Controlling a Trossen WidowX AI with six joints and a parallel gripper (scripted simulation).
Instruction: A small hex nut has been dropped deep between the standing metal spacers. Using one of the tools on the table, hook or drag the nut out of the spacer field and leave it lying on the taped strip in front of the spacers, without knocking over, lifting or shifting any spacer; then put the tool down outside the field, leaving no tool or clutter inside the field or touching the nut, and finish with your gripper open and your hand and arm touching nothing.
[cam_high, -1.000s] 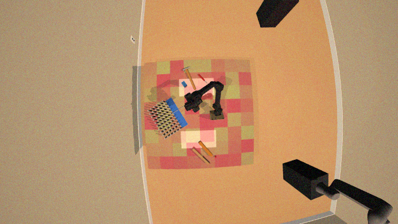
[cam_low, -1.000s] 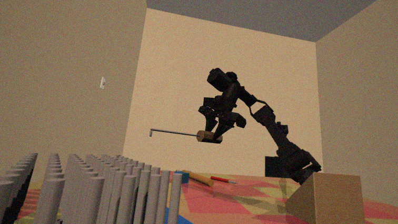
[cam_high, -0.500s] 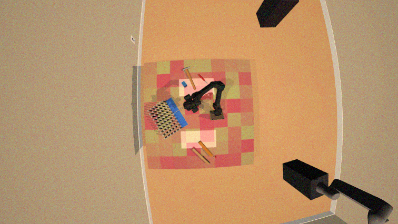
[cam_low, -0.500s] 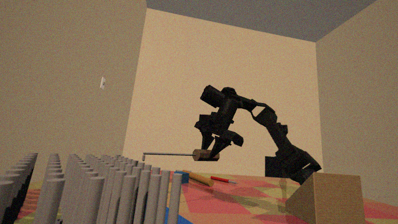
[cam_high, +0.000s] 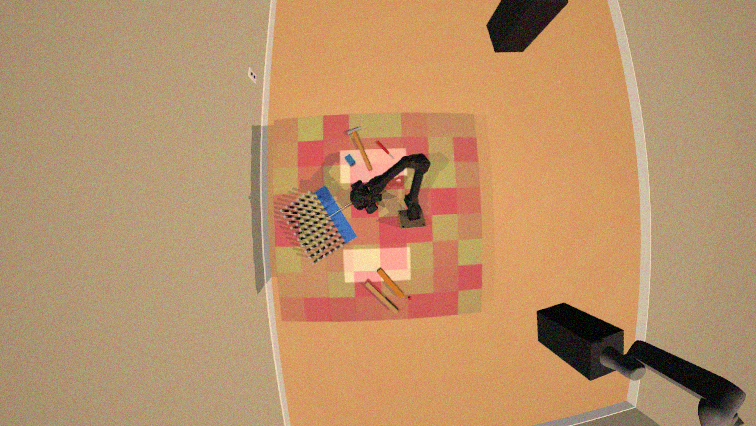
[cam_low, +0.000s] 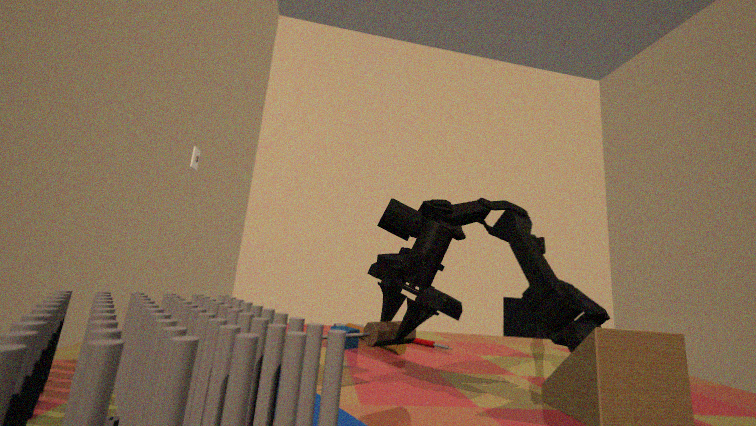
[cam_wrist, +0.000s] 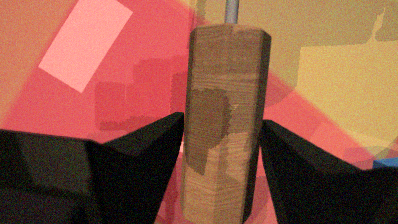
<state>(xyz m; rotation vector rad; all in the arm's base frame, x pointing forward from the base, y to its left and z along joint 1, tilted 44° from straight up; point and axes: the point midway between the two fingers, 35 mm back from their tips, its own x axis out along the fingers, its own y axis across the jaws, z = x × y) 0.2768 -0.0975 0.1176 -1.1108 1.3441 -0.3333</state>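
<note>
The blue taped strip lies 160 mm ahead of my gripper tip, 70 mm to the left of it and 70 mm below it. The rest, counted from my gripper tip: red screwdriver (210 mm behind, 240 mm to the right, 60 mm below); blue block (20 mm ahead, 230 mm to the right, 50 mm below); hook tool (100 mm ahead, 40 mm to the left).
</note>
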